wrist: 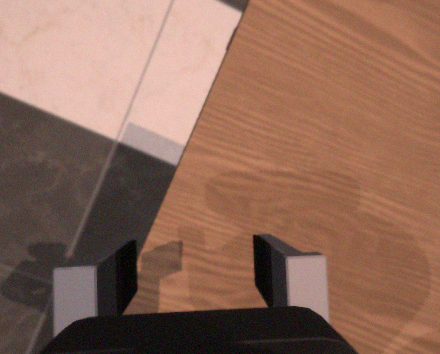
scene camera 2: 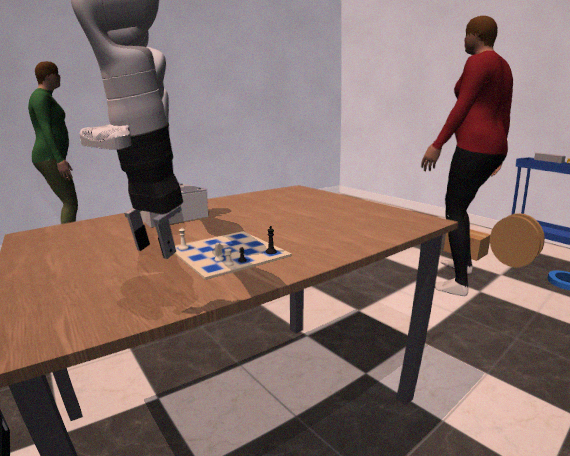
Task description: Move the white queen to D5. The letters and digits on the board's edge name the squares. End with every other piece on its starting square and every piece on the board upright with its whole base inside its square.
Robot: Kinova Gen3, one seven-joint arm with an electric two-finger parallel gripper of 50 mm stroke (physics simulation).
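Frame: origin at the arm's base, x ahead, y left, z up, level; centimetres.
Where they show: gripper, fingertip midpoint: point(wrist: 195, 262) point(scene camera 2: 156, 251).
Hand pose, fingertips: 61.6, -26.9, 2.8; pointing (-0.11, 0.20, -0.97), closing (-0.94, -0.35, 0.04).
Things, the pixels of their top centre, and the offset from my fingertips, as dx, dy, dz. Level surfaces: height alone.
- tall white piece at its top centre: point(scene camera 2: 181, 227) -27.4, +17.7, -6.0
- chessboard at its top centre: point(scene camera 2: 227, 250) -18.7, +24.9, -11.3
- small black piece at its top centre: point(scene camera 2: 241, 247) -11.0, +23.7, -8.1
- tall black piece at its top centre: point(scene camera 2: 270, 226) -10.7, +31.8, -4.9
- wooden table at its surface level: dz -11.9
A tall white piece point(scene camera 2: 182, 240), which looks like the white queen, stands upright at the left corner of the chessboard point(scene camera 2: 251, 262). The edge letters are too small to read. Two smaller white pieces, one point(scene camera 2: 218, 252) and another point(scene camera 2: 228, 257), stand close together near the board's front, beside a small black piece point(scene camera 2: 242, 255). A tall black piece point(scene camera 2: 270, 241) stands near the right corner. My gripper point(scene camera 2: 156, 250) point(wrist: 195, 262) is open and empty, raised over the table to the left of the board in the scene view. The board and pieces do not show in the wrist view.
The wooden table point(scene camera 2: 350, 225) point(wrist: 320, 115) ends at an edge that crosses the wrist view, with tiled floor point(wrist: 75, 65) beyond. A grey box-shaped base point(scene camera 2: 196, 204) stands behind the board. Two people, one in green point(scene camera 2: 48, 125) and one in red point(scene camera 2: 485, 105), stand beyond the table.
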